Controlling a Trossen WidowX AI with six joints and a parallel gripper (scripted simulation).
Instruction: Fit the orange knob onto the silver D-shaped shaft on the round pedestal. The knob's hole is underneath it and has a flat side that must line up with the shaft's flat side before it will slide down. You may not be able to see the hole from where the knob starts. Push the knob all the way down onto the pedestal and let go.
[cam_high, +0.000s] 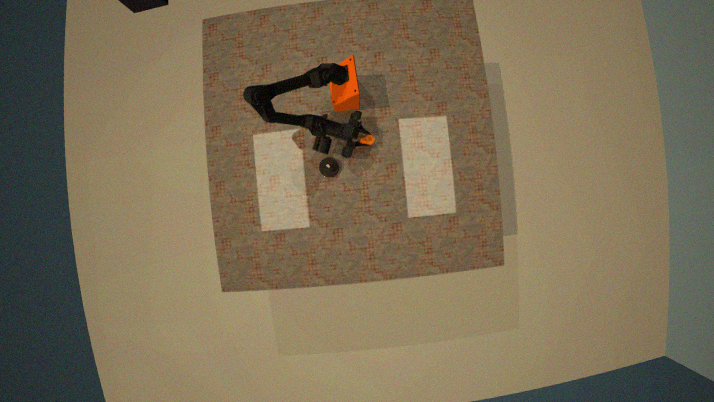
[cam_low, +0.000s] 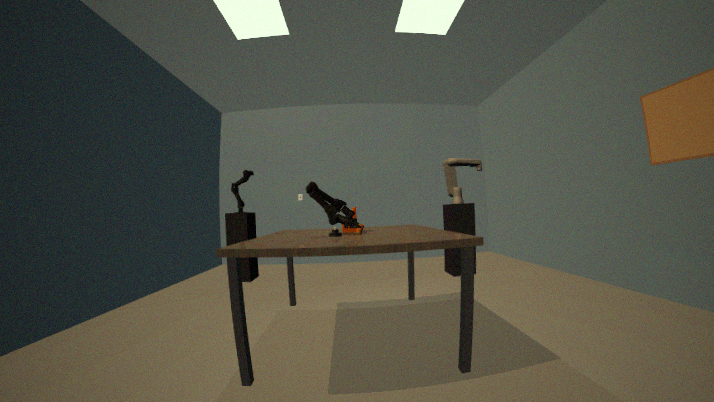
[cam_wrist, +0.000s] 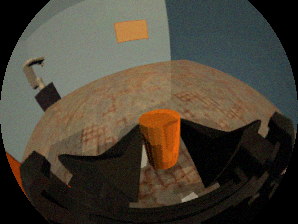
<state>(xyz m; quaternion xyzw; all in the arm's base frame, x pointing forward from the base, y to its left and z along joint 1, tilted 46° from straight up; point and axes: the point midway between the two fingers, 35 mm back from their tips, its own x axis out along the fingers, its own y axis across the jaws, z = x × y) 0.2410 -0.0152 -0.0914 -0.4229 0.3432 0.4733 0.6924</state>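
The orange knob lies 10 mm to the right of my gripper tip. Also, from my gripper tip: round dark pedestal: 180 mm to the right, 90 mm ahead, 20 mm below.
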